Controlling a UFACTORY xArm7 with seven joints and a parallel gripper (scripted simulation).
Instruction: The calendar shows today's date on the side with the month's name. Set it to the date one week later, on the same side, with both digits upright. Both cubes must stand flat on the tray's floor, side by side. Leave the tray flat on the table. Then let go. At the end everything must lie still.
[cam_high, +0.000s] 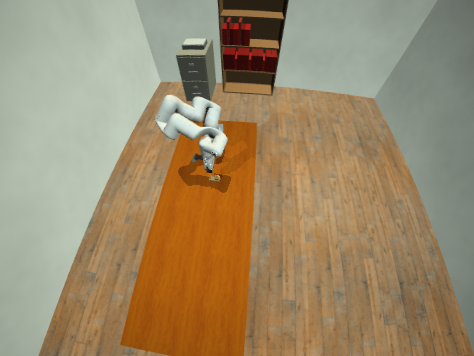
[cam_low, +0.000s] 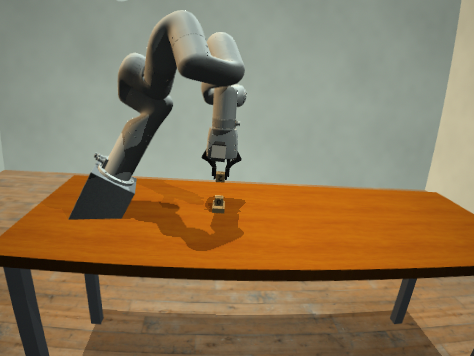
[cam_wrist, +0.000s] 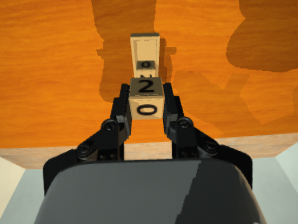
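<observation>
The wooden tray lies 130 mm below my hand and 20 mm to the left of it.
</observation>
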